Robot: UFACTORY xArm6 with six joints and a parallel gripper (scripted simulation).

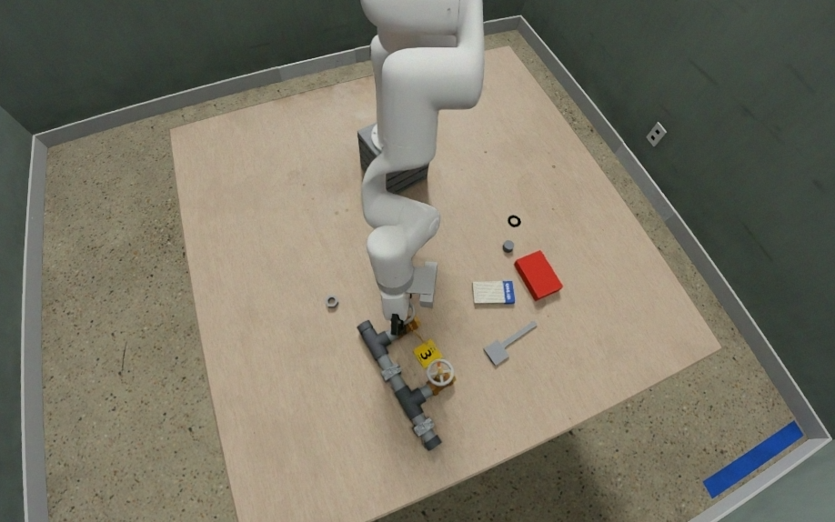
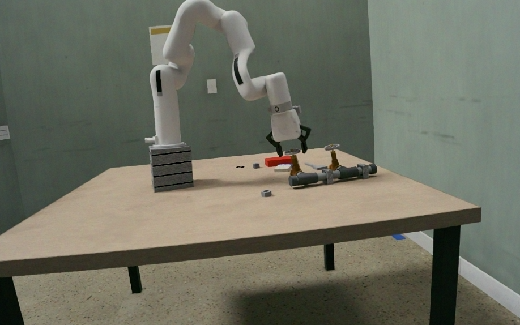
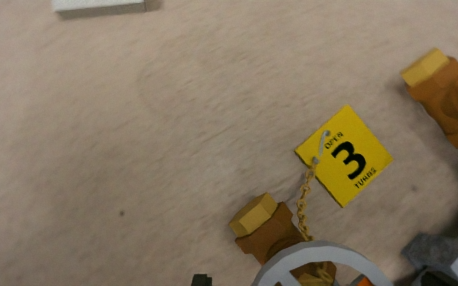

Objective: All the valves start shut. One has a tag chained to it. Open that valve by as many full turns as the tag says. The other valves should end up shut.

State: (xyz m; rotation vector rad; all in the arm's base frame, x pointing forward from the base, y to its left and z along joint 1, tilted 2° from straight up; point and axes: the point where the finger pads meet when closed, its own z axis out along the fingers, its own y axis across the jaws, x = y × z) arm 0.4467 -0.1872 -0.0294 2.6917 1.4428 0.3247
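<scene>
Now: hand 9 cm short of the yellow tag, 4 cm to the right of it and 11 cm above it. From my hand the other things lie so: grey scraper 16 cm ahead, 22 cm to the left, 11 cm below; white card 3 cm ahead, 26 cm to the left, 10 cm below; red block 4 cm ahead, 39 cm to the left, 10 cm below.
</scene>
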